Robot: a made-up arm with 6 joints. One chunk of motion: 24 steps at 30 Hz.
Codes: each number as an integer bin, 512 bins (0 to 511) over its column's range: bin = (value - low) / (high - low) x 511, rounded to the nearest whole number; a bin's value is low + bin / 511 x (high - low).
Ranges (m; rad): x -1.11..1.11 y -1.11..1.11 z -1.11..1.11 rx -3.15..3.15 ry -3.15..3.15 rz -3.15..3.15
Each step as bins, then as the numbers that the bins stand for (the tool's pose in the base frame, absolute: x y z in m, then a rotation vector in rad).
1 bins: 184 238 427 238 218 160
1 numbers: -0.3106 -0.0760 0.7451 -0.2158 -0.4623 -1.1774
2 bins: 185 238 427 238 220 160
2 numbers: -0.3063 -0.0760 0.7451 -0.2158 -0.4377 -1.1774
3 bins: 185 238 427 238 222 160
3 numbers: -0.3063 -0.0760 0.7451 -0.2158 -0.4130 -1.1774
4 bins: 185 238 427 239 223 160
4 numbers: -0.3063 -0.0760 0.7451 -0.2034 -0.4007 -1.1774
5 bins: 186 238 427 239 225 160
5 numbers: -0.3019 -0.0760 0.7451 -0.2034 -0.3760 -1.1774
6 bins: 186 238 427 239 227 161
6 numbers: -0.3019 -0.0760 0.7451 -0.2034 -0.3514 -1.1651
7 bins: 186 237 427 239 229 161
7 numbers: -0.3019 -0.0804 0.7451 -0.2034 -0.3267 -1.1651
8 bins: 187 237 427 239 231 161
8 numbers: -0.2976 -0.0804 0.7451 -0.2034 -0.3021 -1.1651
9 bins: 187 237 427 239 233 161
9 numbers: -0.2976 -0.0804 0.7451 -0.2034 -0.2774 -1.1651
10 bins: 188 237 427 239 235 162
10 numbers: -0.2932 -0.0804 0.7451 -0.2034 -0.2527 -1.1527
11 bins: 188 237 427 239 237 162
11 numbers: -0.2932 -0.0804 0.7451 -0.2034 -0.2281 -1.1527
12 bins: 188 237 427 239 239 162
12 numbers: -0.2932 -0.0804 0.7451 -0.2034 -0.2034 -1.1527
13 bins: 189 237 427 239 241 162
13 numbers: -0.2889 -0.0804 0.7451 -0.2034 -0.1788 -1.1527
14 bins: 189 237 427 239 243 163
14 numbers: -0.2889 -0.0804 0.7451 -0.2034 -0.1541 -1.1404
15 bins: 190 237 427 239 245 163
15 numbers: -0.2846 -0.0804 0.7451 -0.2034 -0.1295 -1.1404
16 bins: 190 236 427 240 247 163
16 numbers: -0.2846 -0.0847 0.7451 -0.1911 -0.1048 -1.1404
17 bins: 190 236 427 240 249 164
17 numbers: -0.2846 -0.0847 0.7451 -0.1911 -0.0801 -1.1281
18 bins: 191 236 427 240 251 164
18 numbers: -0.2802 -0.0847 0.7451 -0.1911 -0.0555 -1.1281
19 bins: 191 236 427 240 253 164
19 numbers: -0.2802 -0.0847 0.7451 -0.1911 -0.0308 -1.1281
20 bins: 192 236 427 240 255 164
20 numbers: -0.2759 -0.0847 0.7451 -0.1911 -0.0062 -1.1281
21 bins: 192 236 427 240 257 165
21 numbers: -0.2759 -0.0847 0.7451 -0.1911 0.0185 -1.1158
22 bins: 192 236 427 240 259 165
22 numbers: -0.2759 -0.0847 0.7451 -0.1911 0.0432 -1.1158
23 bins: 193 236 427 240 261 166
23 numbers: -0.2715 -0.0847 0.7451 -0.1911 0.0678 -1.1034
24 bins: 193 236 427 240 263 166
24 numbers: -0.2715 -0.0847 0.7451 -0.1911 0.0925 -1.1034
